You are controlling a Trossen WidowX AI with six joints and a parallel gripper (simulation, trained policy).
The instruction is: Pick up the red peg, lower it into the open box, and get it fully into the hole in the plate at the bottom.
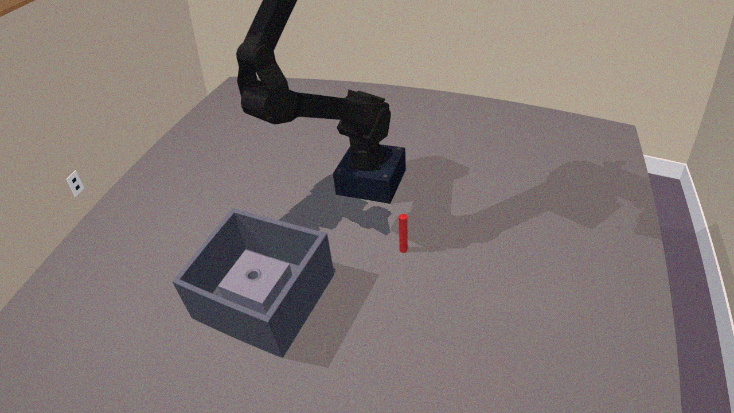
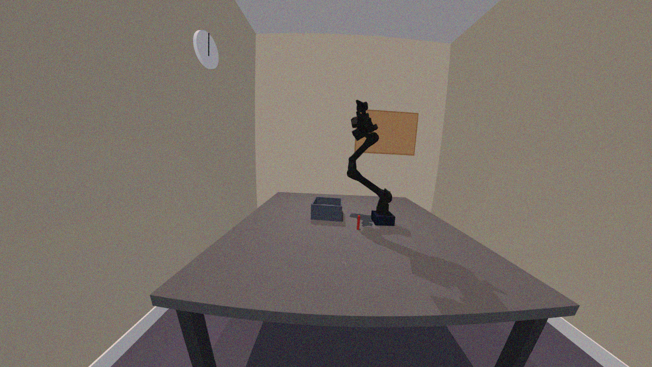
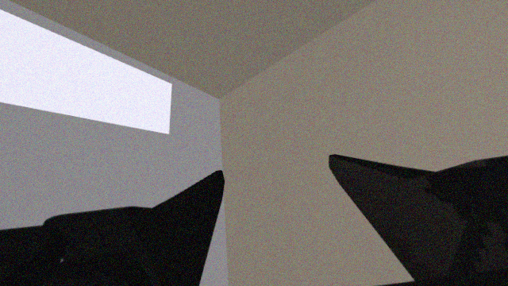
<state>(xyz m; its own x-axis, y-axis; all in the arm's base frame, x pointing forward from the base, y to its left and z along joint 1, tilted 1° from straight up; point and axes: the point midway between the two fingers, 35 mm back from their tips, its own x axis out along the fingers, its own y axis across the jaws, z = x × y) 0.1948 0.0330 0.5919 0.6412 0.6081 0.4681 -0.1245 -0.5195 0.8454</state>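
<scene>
Now: the red peg 40 mm behind my gripper tip, 50 mm to the left of it and 620 mm below it. Also, from my gripper tip: plate 100 mm ahead, 170 mm to the right, 610 mm below; then grey box 100 mm ahead, 170 mm to the right, 630 mm below.
</scene>
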